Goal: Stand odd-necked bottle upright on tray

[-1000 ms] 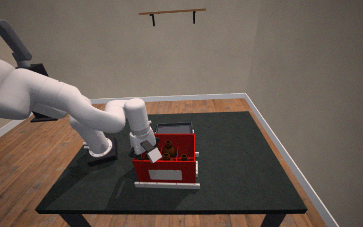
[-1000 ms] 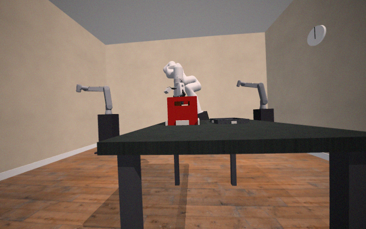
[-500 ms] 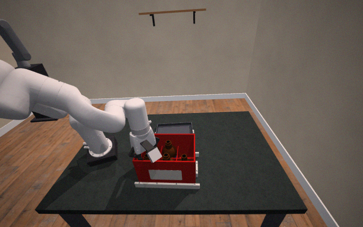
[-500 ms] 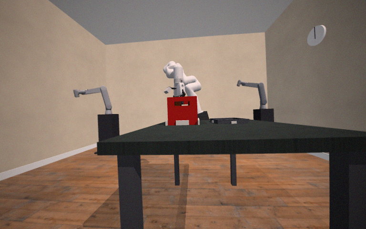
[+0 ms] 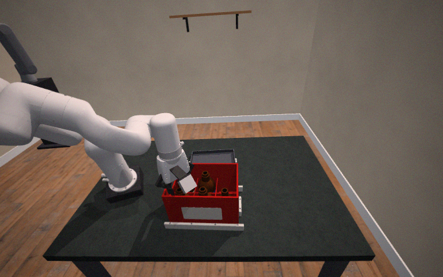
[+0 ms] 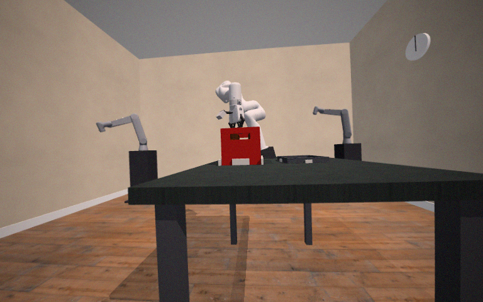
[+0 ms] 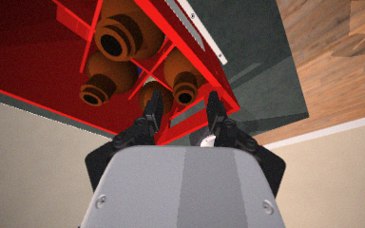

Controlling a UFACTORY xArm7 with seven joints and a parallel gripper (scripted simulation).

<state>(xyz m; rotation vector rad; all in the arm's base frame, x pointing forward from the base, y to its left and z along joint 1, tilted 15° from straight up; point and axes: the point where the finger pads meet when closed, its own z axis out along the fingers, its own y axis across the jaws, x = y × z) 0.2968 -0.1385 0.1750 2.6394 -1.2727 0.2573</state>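
My gripper is now 10 cm above the crate, 9 cm short of it and 4 cm to the right of it. Round my hand: tray: 33 cm to the left, 17 cm below, 12 cm ahead.
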